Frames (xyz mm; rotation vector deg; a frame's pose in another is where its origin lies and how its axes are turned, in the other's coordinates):
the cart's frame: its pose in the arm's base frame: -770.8 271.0 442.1 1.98 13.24 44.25
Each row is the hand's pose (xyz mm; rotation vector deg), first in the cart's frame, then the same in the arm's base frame.
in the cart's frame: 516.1 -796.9 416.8 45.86 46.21 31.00
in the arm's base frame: 225.8 80.6 655.9 32.49 76.27 66.52
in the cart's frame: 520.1 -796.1 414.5 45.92 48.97 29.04
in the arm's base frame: 227.5 83.8 653.0 31.13 78.91 64.32
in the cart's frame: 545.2 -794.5 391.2 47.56 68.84 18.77
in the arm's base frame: 238.6 101.2 625.6 23.17 98.19 51.41
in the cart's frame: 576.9 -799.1 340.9 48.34 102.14 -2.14
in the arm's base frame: 252.7 117.2 569.9 7.51 127.59 23.72
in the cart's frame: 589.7 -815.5 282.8 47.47 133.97 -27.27
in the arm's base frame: 260.1 111.2 509.0 -9.26 151.33 -11.22
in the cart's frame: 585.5 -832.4 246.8 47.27 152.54 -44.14
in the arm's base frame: 260.9 94.3 472.8 -18.65 162.83 -35.90
